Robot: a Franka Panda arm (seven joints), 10 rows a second.
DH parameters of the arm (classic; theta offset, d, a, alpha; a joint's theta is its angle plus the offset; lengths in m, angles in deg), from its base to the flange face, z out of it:
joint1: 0 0.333 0 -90
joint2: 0 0 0 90
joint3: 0 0.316 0.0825 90
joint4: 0 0 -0.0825 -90
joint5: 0 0.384 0 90
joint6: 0 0 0.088 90
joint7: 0 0.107 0 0
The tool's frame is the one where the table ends.
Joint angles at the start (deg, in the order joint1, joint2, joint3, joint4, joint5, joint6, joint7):
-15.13, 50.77, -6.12, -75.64, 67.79, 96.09, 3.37
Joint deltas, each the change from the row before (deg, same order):
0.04, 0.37, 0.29, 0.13, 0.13, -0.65, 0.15
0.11, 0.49, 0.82, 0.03, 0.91, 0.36, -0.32
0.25, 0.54, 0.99, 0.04, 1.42, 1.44, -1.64
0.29, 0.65, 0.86, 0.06, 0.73, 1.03, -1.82
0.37, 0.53, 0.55, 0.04, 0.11, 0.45, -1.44
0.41, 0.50, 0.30, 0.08, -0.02, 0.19, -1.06
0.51, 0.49, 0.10, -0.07, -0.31, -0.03, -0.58
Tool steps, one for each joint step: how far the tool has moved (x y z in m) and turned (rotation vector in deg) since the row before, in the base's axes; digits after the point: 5 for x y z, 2 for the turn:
-0.00006, 0.00469, -0.00316, 0.82, 0.42, 0.55
0.00250, 0.00880, -0.00449, 1.13, -0.36, -0.04
0.00471, 0.01003, -0.00472, 0.72, -1.88, -0.38
0.00293, 0.01000, -0.00666, 0.36, -1.63, 0.33
0.00124, 0.00911, -0.00598, 0.08, -1.05, 0.85
0.00058, 0.00773, -0.00553, 0.02, -0.65, 0.87
-0.00090, 0.00762, -0.00688, -0.09, 0.07, 1.00

